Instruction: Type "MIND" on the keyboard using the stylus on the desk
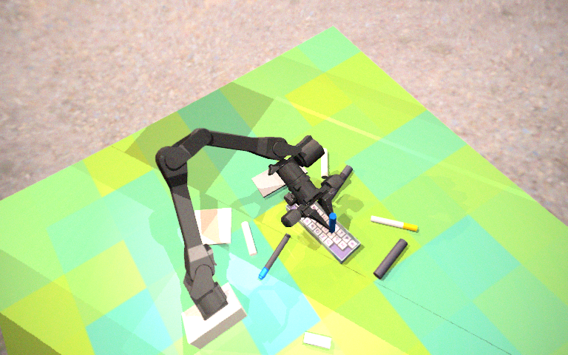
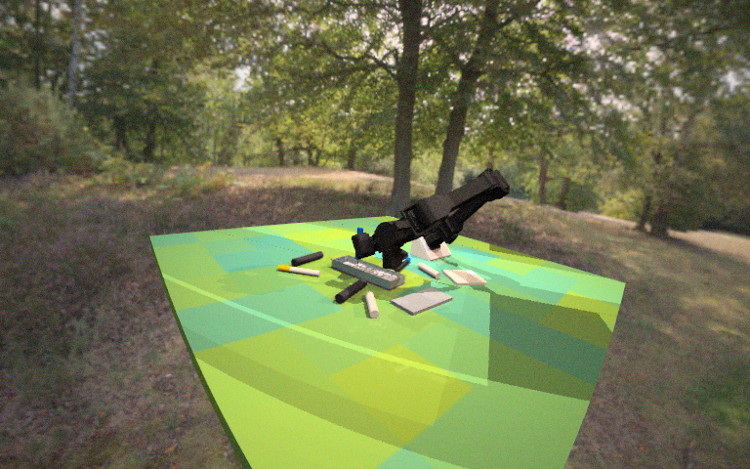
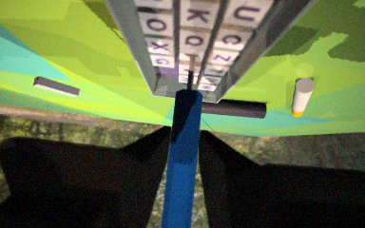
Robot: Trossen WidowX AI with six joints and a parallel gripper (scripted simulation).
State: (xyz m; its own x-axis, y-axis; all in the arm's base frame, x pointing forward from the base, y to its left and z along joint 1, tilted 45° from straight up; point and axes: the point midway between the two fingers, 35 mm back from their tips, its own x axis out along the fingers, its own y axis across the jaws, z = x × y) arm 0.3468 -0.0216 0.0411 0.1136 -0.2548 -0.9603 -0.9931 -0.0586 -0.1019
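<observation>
My gripper tip is now 1 cm short of the N key, 9 cm to the right of it and 6 cm above it. From my gripper tip the other things lie so: grey slab: 24 cm to the left, 7 cm below; M key: 2 cm behind, 12 cm to the left, 6 cm below; blue stylus: 1 cm below.
</observation>
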